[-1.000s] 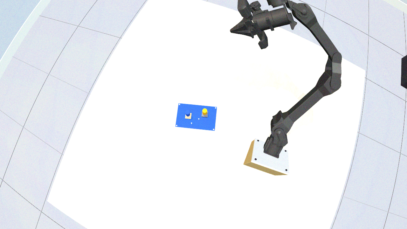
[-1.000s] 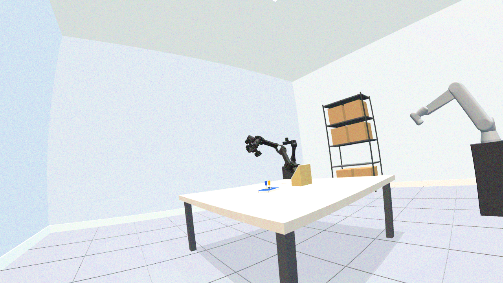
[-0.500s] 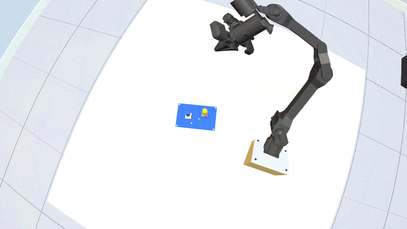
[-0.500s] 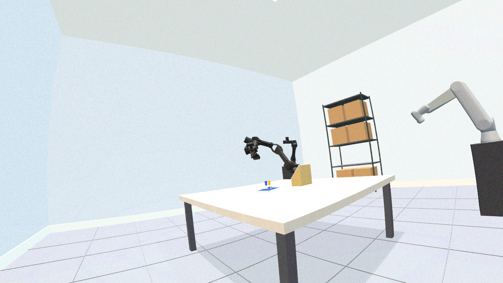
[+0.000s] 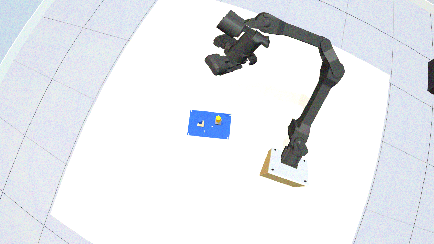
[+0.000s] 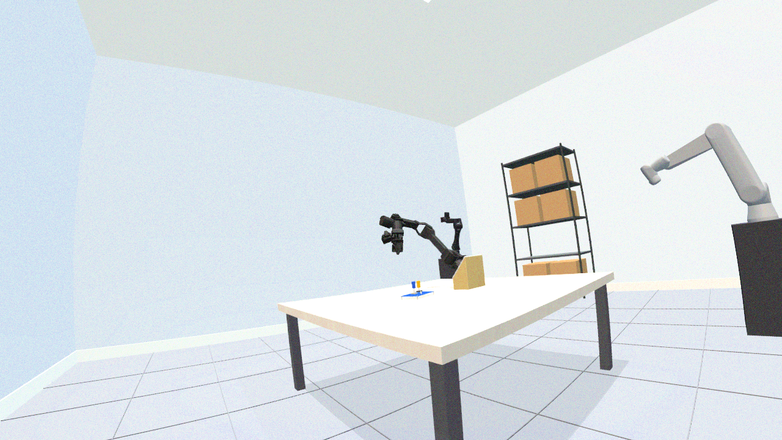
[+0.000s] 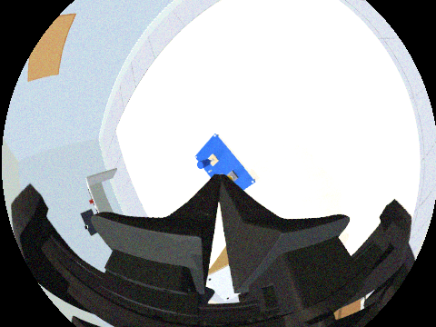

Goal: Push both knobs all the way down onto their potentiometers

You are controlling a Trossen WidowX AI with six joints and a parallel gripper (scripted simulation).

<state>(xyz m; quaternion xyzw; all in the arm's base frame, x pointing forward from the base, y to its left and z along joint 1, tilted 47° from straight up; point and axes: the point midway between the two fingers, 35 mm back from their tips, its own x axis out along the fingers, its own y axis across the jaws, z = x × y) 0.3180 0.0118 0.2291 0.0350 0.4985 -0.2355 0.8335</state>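
Right now my gripper tip is 160 mm above the orange knob, 100 mm to the right of it and 40 mm past it. Round my gripper tip: dark blue knob 160 mm below, 130 mm to the left, 20 mm ahead.
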